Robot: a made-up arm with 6 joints.
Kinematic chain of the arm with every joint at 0, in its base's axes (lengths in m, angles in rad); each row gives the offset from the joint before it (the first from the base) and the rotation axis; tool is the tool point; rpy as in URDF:
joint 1: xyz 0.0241 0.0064 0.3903 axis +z
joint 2: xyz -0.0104 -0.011 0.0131 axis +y
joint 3: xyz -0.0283 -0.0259 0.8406 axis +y
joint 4: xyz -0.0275 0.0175 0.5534 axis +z
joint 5: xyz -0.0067 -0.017 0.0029 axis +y
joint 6: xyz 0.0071 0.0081 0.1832 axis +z
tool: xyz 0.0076 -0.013 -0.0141 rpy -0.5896 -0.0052 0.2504
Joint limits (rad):
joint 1: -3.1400..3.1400
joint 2: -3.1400..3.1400
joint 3: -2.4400..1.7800
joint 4: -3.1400..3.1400
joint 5: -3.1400..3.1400
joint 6: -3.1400..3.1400
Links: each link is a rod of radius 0.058 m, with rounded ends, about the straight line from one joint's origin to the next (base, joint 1, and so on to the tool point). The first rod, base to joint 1, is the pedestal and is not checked.
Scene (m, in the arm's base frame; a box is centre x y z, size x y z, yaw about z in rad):
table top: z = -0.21
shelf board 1: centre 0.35 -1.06 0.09 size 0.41 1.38 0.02 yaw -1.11
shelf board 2: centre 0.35 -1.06 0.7 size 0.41 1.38 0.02 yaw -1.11
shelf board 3: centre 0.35 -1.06 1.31 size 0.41 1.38 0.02 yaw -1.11
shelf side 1: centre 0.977 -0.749 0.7 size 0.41 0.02 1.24 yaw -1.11
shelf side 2: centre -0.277 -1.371 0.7 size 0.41 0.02 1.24 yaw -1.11
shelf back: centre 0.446 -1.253 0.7 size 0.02 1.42 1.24 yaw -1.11
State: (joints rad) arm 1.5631 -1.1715 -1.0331 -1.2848 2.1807 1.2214
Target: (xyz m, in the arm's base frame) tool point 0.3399 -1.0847 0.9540
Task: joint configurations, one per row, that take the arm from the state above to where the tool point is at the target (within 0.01 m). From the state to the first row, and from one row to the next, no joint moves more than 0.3 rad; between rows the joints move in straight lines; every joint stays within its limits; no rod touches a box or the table.
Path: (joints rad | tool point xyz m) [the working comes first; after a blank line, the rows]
Joints at the target: 1.7205 -0.8515 -0.7153 -1.2030 2.0093 1.2328
Straight joint move there: touches shelf board 2.

1: 1.5071 -1.1063 -1.3056 -1.3461 2.2380 1.2115 | 0.0870 -1.0576 0.4251
2: 1.4511 -1.0411 -1.5780 -1.4075 2.2952 1.2016 | 0.0343 -0.9507 0.4246
3: 1.3951 -0.9758 -1.8505 -1.4688 2.3525 1.1918 | -0.0054 -0.8315 0.4429
4: 1.4479 -0.7647 -1.8179 -1.4605 2.3366 1.1929 | 0.0424 -0.8197 0.6193
5: 1.5007 -0.5535 -1.7854 -1.4522 2.3207 1.1940 | 0.0916 -0.7669 0.7925
6: 1.5536 -0.3424 -1.7528 -1.4439 2.3048 1.1952 | 0.1359 -0.6738 0.9540
7: 1.5953 -0.4696 -1.4935 -1.3837 2.2309 1.2046 | 0.1760 -0.8035 0.9620
8: 1.6370 -0.5969 -1.2341 -1.3235 2.1571 1.2140 | 0.2249 -0.9172 0.9648
9: 1.6788 -0.7242 -0.9747 -1.2632 2.0832 1.2234 | 0.2805 -1.0118 0.9621
10: 1.7205 -0.8515 -0.7153 -1.2030 2.0093 1.2328 | 0.3399 -1.0847 0.9540

